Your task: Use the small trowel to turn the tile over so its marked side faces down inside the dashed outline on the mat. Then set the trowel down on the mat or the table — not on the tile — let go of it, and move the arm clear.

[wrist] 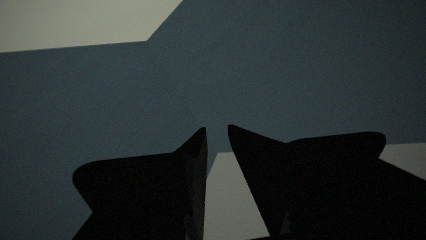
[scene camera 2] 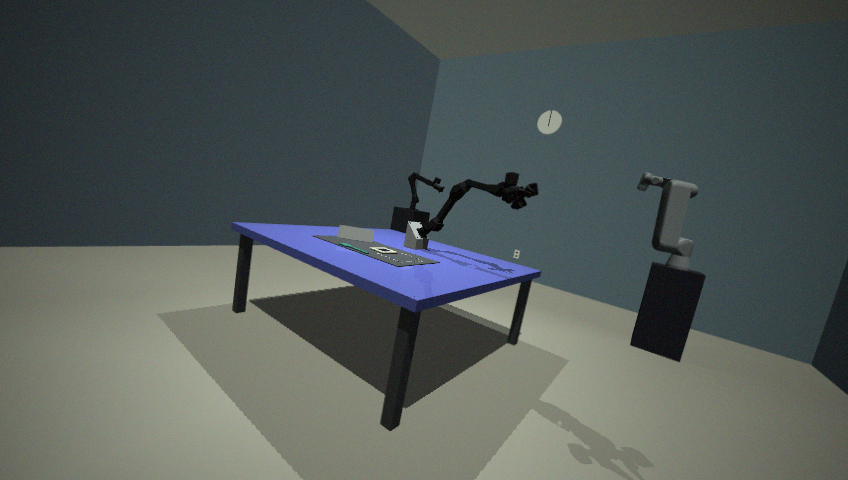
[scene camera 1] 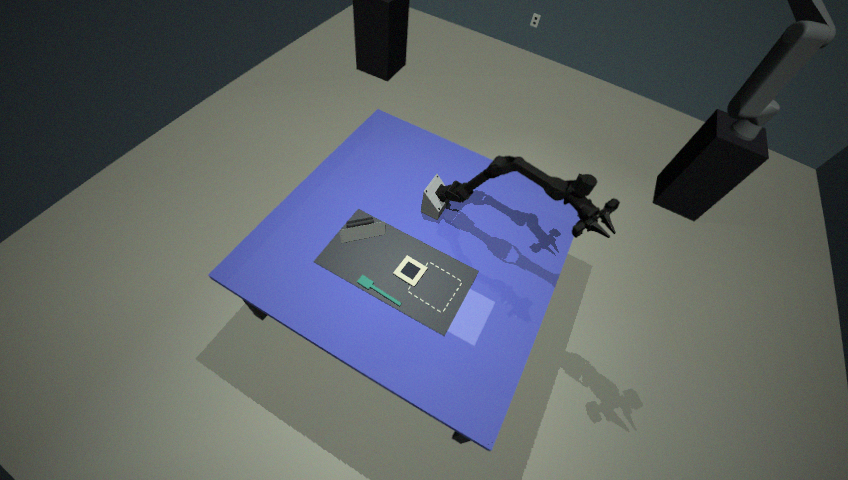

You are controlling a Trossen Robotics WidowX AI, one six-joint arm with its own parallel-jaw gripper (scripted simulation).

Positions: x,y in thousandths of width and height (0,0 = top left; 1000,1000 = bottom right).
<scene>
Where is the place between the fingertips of my gripper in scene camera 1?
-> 722,491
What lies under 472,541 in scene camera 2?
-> A dark mat.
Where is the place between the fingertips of my gripper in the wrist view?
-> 508,544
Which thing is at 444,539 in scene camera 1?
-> A dark mat.
</scene>
